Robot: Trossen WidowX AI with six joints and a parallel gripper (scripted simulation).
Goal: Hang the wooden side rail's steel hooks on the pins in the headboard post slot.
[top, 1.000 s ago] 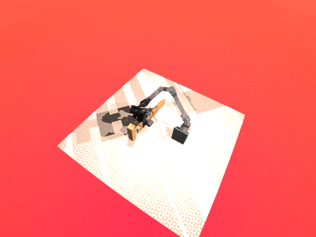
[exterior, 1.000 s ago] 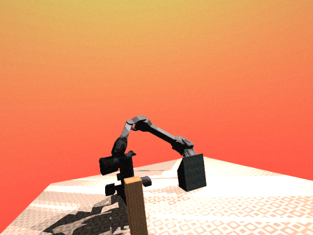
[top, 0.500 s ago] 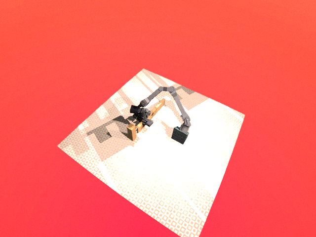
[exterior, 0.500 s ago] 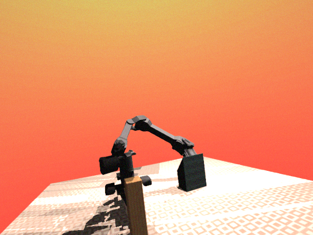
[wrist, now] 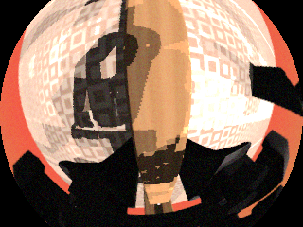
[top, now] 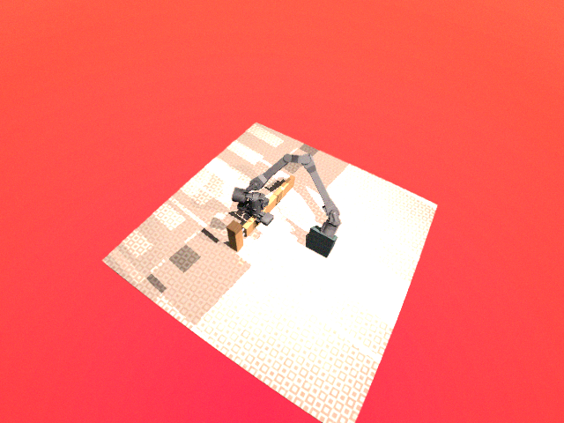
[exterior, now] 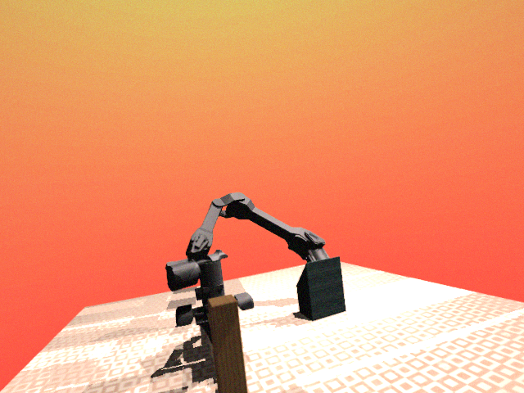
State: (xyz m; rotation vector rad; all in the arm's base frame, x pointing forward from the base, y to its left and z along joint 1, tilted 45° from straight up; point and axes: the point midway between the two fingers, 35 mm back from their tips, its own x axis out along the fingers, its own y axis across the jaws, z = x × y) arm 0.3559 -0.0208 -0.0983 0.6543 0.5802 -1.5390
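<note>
Right now my gripper tip is 150 mm to the right of the wooden headboard post, 60 mm below it and 10 mm short of it.
</note>
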